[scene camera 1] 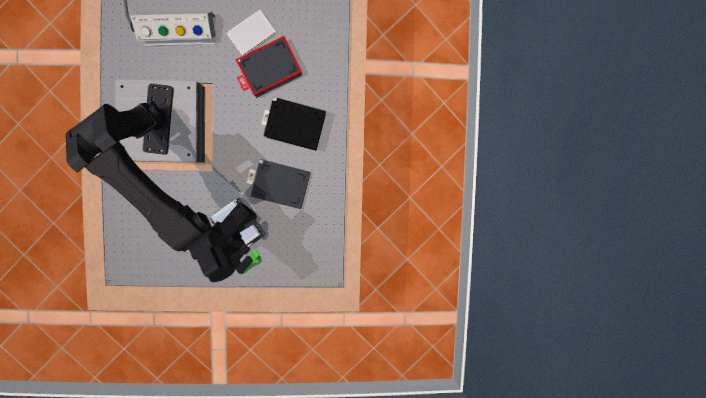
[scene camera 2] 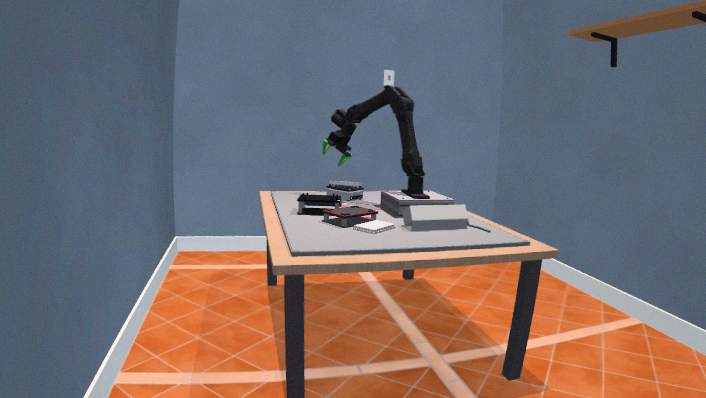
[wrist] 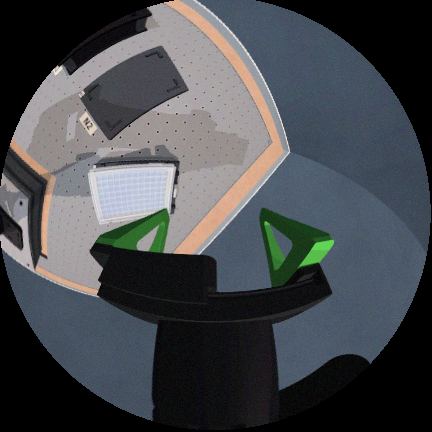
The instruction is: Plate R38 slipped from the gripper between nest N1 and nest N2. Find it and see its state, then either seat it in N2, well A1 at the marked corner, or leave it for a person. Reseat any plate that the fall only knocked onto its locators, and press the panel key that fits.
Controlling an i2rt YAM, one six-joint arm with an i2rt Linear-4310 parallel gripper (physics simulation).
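Places are measured from the arm's base along level axes (x ahead, y left, z up), in millimetres.
Pixels of known places: gripper, between the fingertips: point(scene camera 1: 249, 250) point(scene camera 2: 330, 160) point(wrist: 213, 212); arm's base, origin of its link: point(scene camera 1: 158, 119) point(scene camera 2: 414, 195).
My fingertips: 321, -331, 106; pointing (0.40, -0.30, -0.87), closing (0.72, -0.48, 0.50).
Observation:
For each thing: its top centre in the pictures, then the offset to it from my fingertips, as dx, dy, dz. "pt": a spot on its surface instead.
- clear plate with pale wells, centre of its top: point(wrist: 131, 198) point(scene camera 1: 234, 226) -67, +44, -86
- low dark-topped device, a spot on its surface: point(scene camera 2: 345, 194) pt -62, +105, -145
- Nest N2, centre of its top: point(wrist: 131, 83) point(scene camera 1: 280, 184) point(scene camera 2: 322, 198) +47, +180, -150
- white flat slab, centre of its top: point(scene camera 2: 375, 224) point(scene camera 1: 251, 32) -95, +636, -160
- key panel, centre of its top: point(scene camera 1: 168, 20) point(scene camera 2: 436, 204) -315, +616, -90
My gripper point(scene camera 2: 332, 159) point(wrist: 213, 212) is open and empty, high above the table. A clear plate with pale wells point(scene camera 1: 251, 234) point(scene camera 2: 345, 184) point(wrist: 132, 192) rests on a low dark-topped device point(scene camera 2: 345, 194) near the back of the table. In the wrist view it looks offset on that top, with dark edge showing along two sides; its label and marked corner cannot be read. Nest N2 point(scene camera 1: 281, 183) point(wrist: 135, 92) is a dark grey plate stand with corner locators and no plate on it. The arm partly covers the clear plate in scene camera 1.
A black raised stand point(scene camera 1: 295, 124) point(scene camera 2: 320, 198) and a red-rimmed stand point(scene camera 1: 270, 66) point(scene camera 2: 350, 212) stand beyond N2. A white flat slab point(scene camera 1: 251, 32) point(scene camera 2: 374, 226) lies beside the red-rimmed one. The key panel point(scene camera 1: 172, 36) point(scene camera 2: 435, 217) has white, green, yellow and blue keys.

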